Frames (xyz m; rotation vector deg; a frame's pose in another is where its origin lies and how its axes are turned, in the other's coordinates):
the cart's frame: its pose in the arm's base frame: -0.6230 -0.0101 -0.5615 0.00 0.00 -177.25
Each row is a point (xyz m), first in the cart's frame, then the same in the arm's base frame.
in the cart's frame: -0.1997 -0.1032 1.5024
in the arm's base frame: -0.4285 0.1026 0.9409
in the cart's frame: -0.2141 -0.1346 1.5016
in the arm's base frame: -0.4156 0.1346 0.9401
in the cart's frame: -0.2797 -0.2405 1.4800
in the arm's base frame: -0.3552 0.2435 0.9185
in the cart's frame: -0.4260 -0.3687 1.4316
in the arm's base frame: -0.2152 0.3786 0.8701
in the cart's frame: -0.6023 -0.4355 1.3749
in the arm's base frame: -0.0423 0.4538 0.8134
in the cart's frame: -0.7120 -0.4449 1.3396
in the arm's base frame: 0.0668 0.4684 0.7781
